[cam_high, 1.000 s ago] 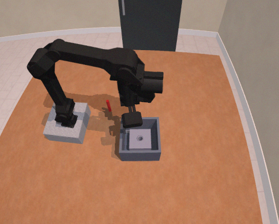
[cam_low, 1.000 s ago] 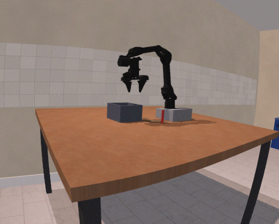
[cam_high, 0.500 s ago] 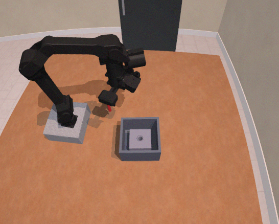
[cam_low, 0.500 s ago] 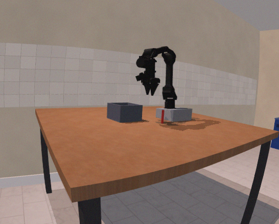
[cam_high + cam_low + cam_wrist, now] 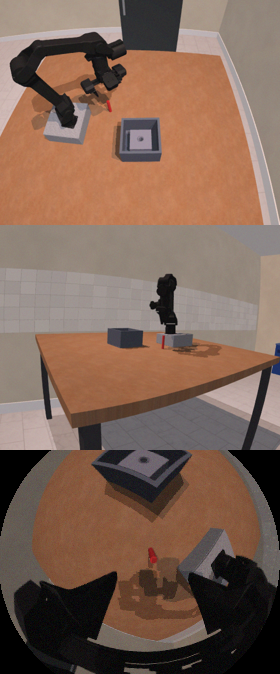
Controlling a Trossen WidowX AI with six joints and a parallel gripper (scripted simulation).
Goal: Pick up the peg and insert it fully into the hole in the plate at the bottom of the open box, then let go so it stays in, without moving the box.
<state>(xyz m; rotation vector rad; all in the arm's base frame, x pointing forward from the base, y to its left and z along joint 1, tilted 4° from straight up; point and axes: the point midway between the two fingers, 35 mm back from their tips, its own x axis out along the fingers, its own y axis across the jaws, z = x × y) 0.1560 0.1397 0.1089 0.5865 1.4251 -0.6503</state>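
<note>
Right now the red peg is 14 cm below my hand and 1 cm behind it. From my hand the other things lie so: pale plate: 17 cm ahead, 16 cm to the right, 14 cm below; then box: 17 cm ahead, 16 cm to the right, 16 cm below.
</note>
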